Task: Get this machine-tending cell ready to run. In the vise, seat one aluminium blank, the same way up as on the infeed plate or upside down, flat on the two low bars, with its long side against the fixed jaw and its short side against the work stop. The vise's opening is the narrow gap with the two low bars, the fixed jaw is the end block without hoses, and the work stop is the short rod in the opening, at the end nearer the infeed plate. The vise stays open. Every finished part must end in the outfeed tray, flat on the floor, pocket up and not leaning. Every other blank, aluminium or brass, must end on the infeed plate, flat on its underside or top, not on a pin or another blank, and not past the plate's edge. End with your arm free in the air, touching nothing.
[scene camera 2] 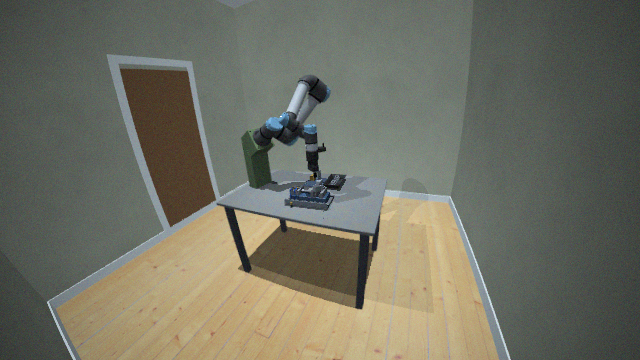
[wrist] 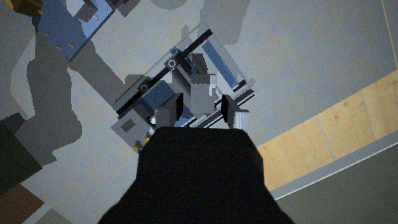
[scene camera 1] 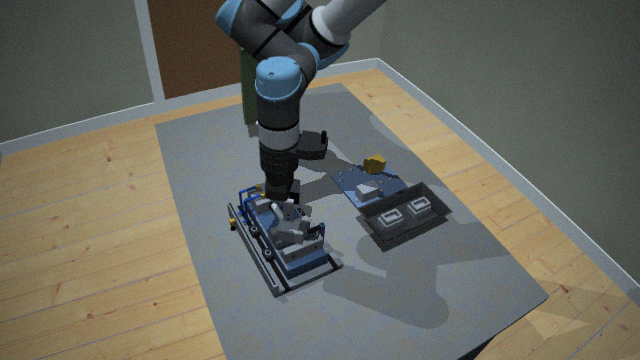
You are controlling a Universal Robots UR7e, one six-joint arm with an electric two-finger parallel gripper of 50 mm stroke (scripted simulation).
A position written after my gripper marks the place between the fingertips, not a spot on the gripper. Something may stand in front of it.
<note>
In view: my gripper [scene camera 1: 291, 211].
My gripper shows as well in the wrist view [wrist: 202, 102].
</note>
